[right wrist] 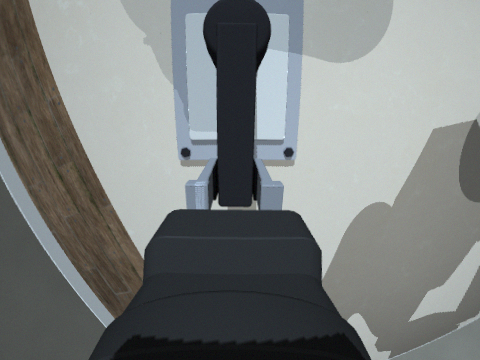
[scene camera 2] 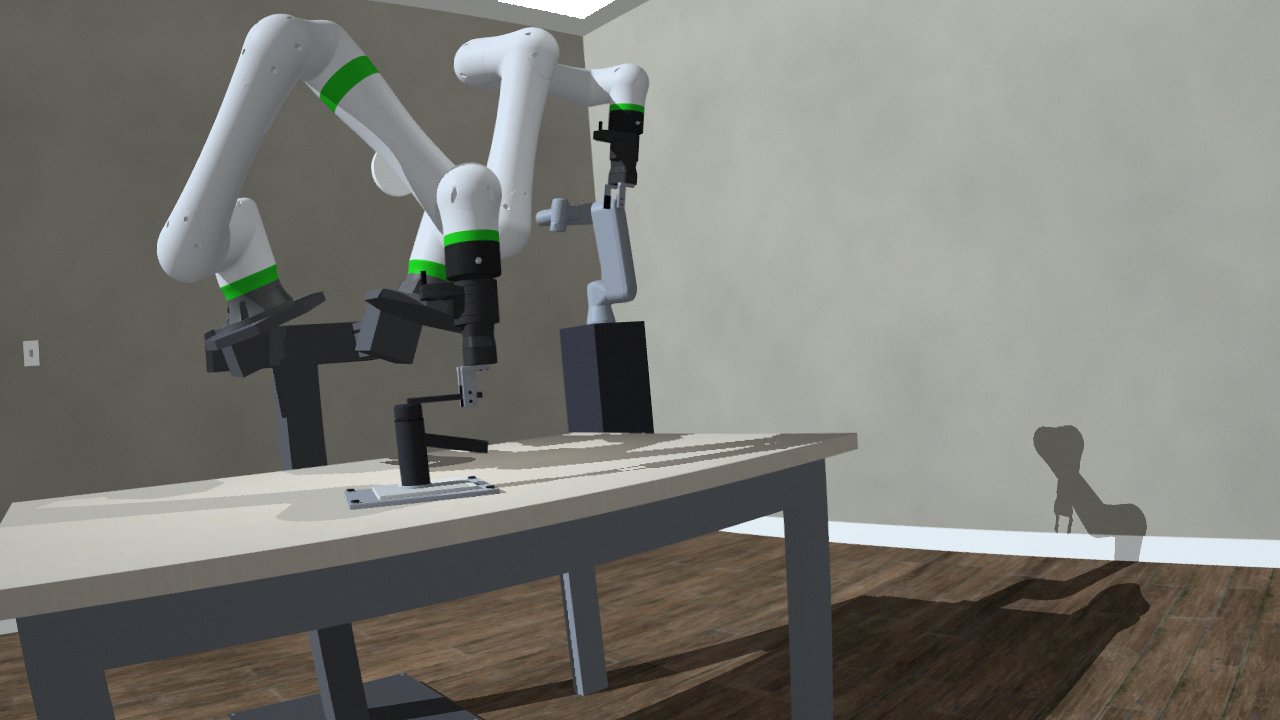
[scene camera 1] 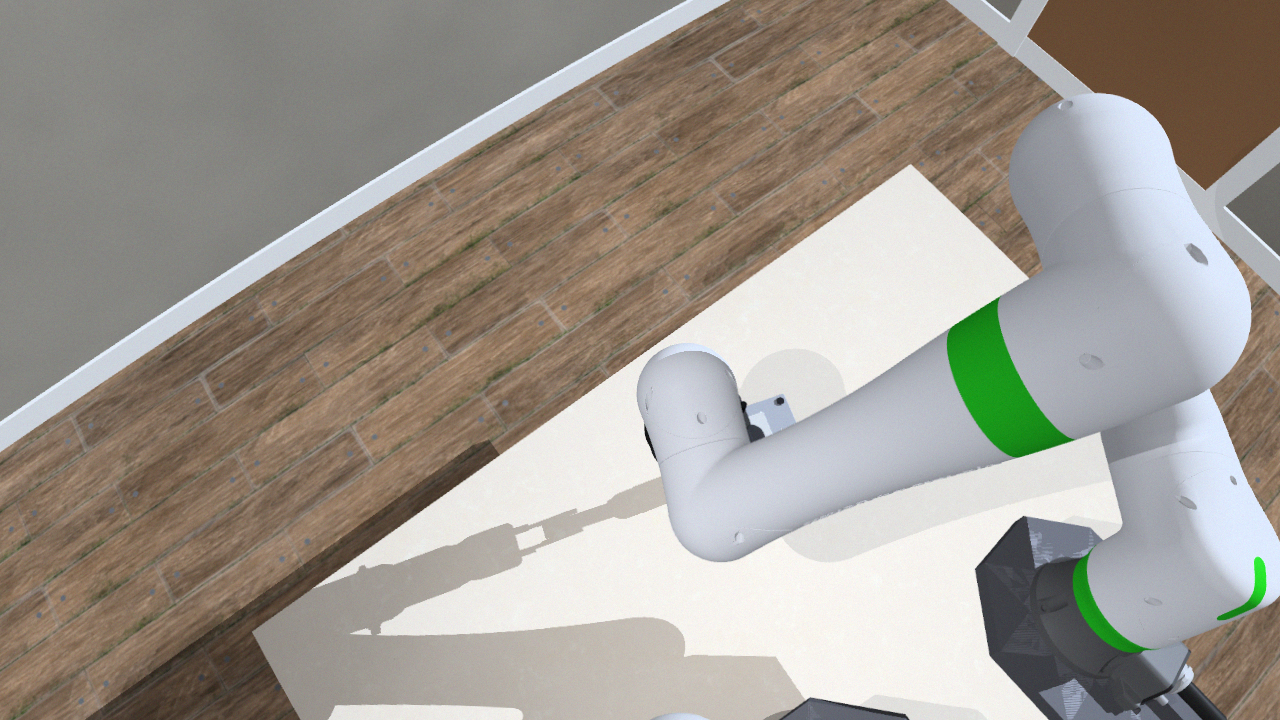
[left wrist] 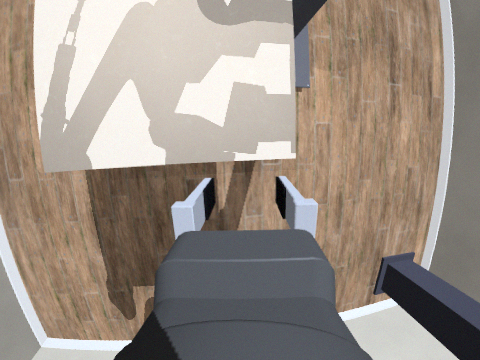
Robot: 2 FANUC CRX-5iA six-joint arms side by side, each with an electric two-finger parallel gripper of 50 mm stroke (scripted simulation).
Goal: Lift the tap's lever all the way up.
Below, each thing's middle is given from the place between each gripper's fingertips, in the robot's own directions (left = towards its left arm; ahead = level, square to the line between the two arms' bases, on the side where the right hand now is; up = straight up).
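Flat black lever [right wrist: 236,46]: my right hand [scene camera 2: 469,406] 4 cm to the left of it, 1 cm past it. Black tap [scene camera 2: 412,440], from my right hand: 7 cm to the right, 2 cm behind, 4 cm below. Grey base plate [scene camera 2: 356,499], from my right hand: 10 cm to the right, 3 cm behind, 14 cm below.
My left hand [scene camera 2: 613,208], from the flat black lever: 46 cm short of it, 72 cm to the left, 45 cm above. Black tap, from my left hand: 45 cm ahead, 75 cm to the right, 49 cm below. Grey base plate, from my left hand: 44 cm ahead, 78 cm to the right, 59 cm below.
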